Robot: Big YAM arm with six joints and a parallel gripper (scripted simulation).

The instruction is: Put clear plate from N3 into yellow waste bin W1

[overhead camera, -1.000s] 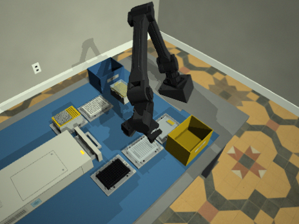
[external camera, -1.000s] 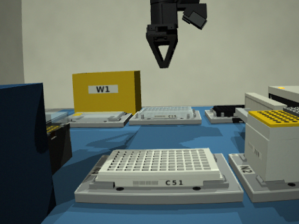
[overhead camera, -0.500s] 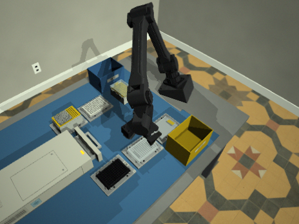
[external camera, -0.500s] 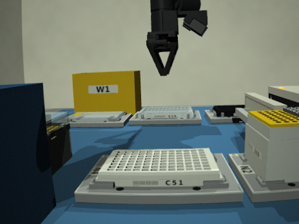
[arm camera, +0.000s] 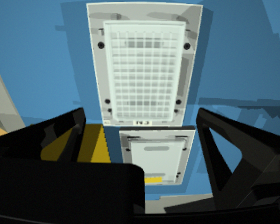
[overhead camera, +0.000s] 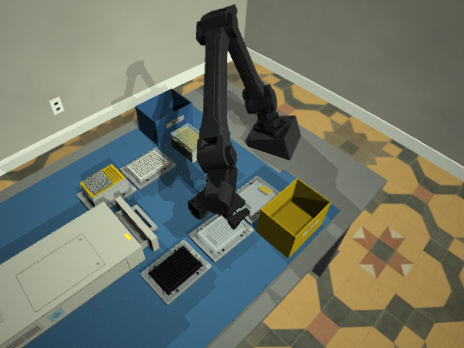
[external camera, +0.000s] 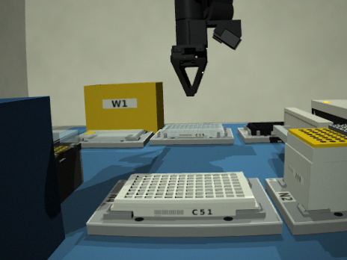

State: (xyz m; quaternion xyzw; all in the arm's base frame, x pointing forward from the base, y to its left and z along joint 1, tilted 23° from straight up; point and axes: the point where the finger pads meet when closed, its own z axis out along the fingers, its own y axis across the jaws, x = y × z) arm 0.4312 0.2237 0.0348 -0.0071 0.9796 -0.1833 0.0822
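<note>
The clear plate lies 8 cm below my hand. The rest, counted from my hand: black plate: 18 cm ahead, 8 cm below; nest N3: 10 cm below; flat lid: 17 cm behind, 3 cm to the right, 8 cm below.
</note>
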